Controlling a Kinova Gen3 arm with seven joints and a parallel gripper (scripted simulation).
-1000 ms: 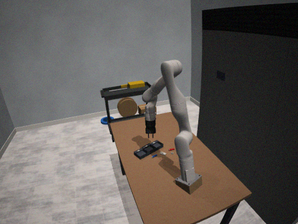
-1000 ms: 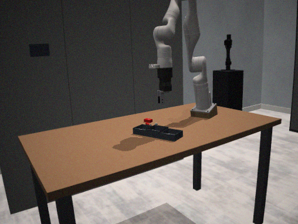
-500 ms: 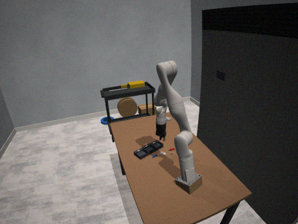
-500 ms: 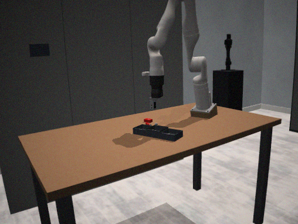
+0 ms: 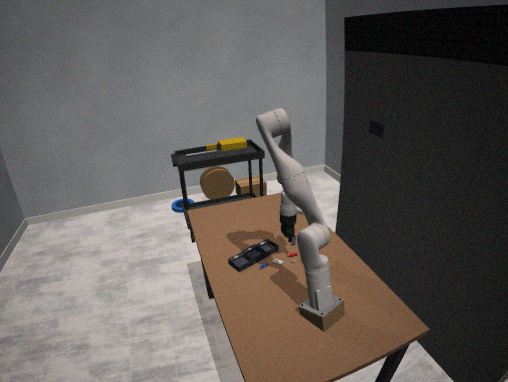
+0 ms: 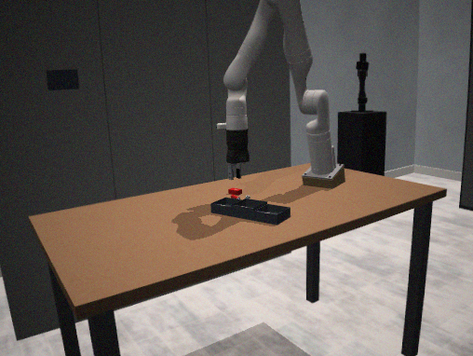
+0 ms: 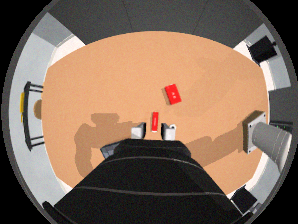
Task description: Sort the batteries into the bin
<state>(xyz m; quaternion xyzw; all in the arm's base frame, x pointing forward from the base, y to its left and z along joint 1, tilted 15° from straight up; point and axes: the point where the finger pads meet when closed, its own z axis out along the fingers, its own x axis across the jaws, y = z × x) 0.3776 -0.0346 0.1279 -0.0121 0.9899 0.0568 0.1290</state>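
Right now the red piece is 90 mm below my hand. Also, from my hand: red nine-volt battery 90 mm to the right, 90 mm below, 40 mm behind; then grey round piece 90 mm below, 50 mm behind, 10 mm to the left; then white piece 90 mm below, 80 mm to the left, 20 mm behind.
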